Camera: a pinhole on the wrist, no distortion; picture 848 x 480 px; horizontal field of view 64.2 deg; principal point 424.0 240.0 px. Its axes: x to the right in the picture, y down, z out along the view. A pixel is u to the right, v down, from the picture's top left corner.
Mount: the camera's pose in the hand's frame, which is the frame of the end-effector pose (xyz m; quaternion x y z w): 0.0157 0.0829 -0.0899 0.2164 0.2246 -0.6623 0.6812
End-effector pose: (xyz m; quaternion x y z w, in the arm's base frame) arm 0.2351 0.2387 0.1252 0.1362 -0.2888 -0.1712 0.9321
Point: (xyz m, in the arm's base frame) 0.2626 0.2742 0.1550
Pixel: 228.1 275.2
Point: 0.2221 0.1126 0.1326
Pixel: 694.7 308.6
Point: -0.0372 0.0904 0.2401
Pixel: 388.0 54.6
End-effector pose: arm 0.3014 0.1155 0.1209 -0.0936 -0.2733 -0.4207 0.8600
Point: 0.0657 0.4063 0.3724
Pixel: outside the picture
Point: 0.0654 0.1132 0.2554
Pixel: 480.6 125.4
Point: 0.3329 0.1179 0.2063
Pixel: 216.5 432.9
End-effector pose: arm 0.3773 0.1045 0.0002 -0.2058 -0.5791 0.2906 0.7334
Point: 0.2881 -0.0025 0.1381
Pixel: 558.2 222.9
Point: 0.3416 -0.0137 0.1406
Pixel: 683.2 227.2
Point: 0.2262 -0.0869 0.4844
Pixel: 648.7 433.8
